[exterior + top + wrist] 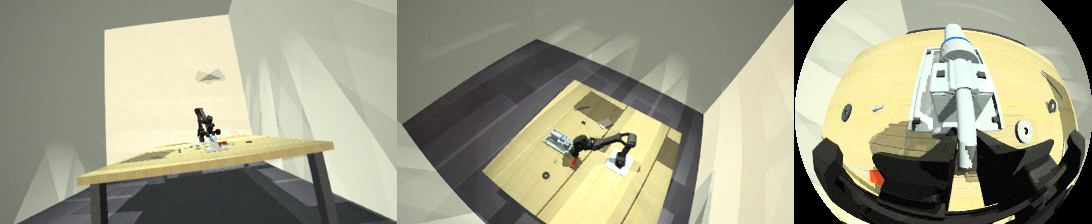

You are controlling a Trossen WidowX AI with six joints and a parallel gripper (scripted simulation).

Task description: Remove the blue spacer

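My gripper tip is 60 mm short of the long pale shaft, 20 mm below it and 10 mm to the right of it. From my gripper tip the other things lie so: thin bar 380 mm to the right, 250 mm ahead, 50 mm below; blue spacer 100 mm ahead, 20 mm to the left, 20 mm above; paper slip 400 mm to the right, 50 mm below, 30 mm behind.
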